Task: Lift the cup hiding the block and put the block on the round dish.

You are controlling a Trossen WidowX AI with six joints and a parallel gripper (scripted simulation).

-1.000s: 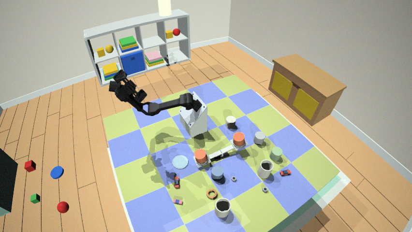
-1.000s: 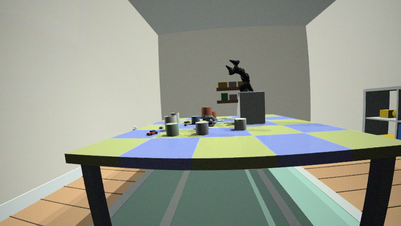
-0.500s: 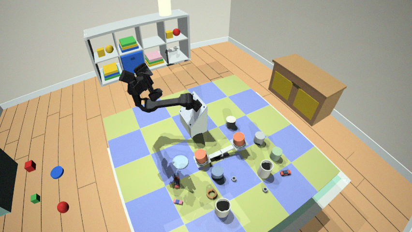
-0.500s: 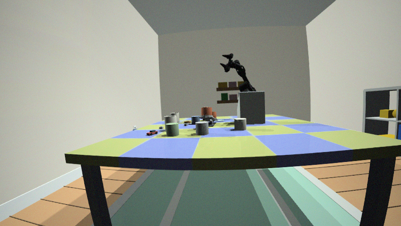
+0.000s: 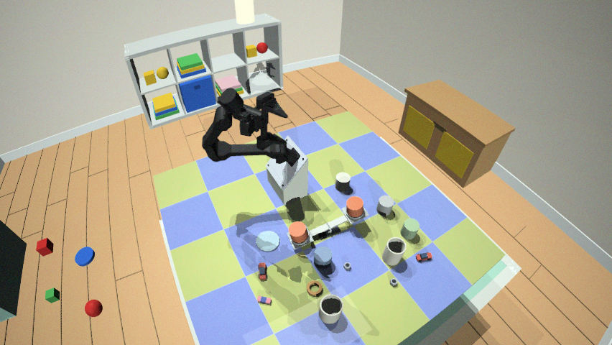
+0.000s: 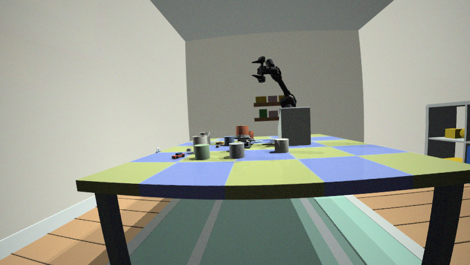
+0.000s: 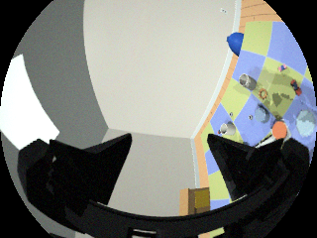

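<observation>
The orange cup lies 40 mm ahead of my gripper tip, 10 mm to the right of it and 480 mm below it. Also, from my gripper tip: pale blue round dish: 10 mm behind, 110 mm to the right, 540 mm below; blue-grey cylinder: 200 mm ahead, 40 mm to the left, 510 mm below; grey cylinder: 90 mm ahead, 450 mm to the left, 510 mm below.
</observation>
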